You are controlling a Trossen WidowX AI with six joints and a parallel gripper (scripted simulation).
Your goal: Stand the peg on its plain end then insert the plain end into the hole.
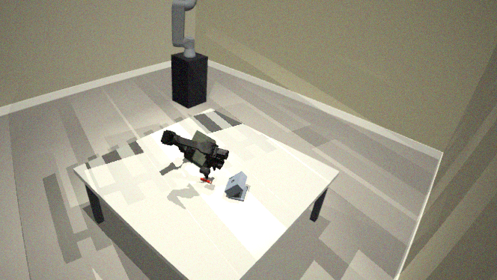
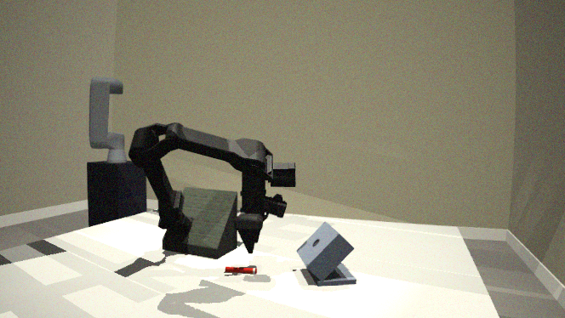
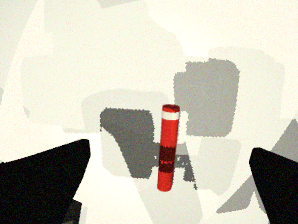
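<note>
Now: the peg 60 mm below my gripper tip and 10 mm behind it. From my gripper tip the other things lie so: flat base plate (190 mm ahead, 60 mm to the left, 60 mm below); then sloped panel (170 mm ahead, 50 mm to the left).
</note>
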